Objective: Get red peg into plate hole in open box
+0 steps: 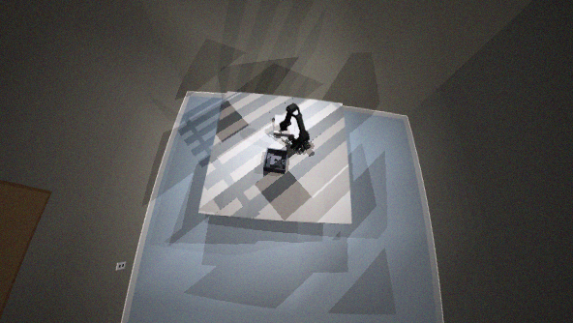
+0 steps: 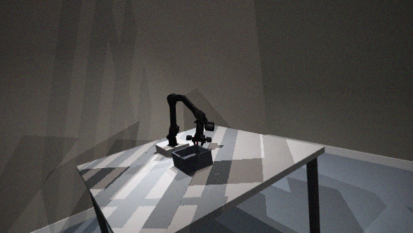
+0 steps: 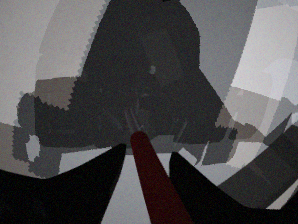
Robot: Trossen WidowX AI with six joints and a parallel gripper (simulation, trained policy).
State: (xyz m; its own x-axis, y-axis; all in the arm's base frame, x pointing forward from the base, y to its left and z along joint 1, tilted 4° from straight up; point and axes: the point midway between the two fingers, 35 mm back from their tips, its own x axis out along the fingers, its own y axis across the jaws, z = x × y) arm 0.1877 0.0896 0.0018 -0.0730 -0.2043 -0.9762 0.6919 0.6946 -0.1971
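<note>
My gripper tip is 3 cm below the red peg and 1 cm short of it. Also, from my gripper tip: dark box 19 cm to the right, 15 cm ahead, 1 cm above; grey plate 19 cm to the right, 15 cm ahead, 3 cm above.
</note>
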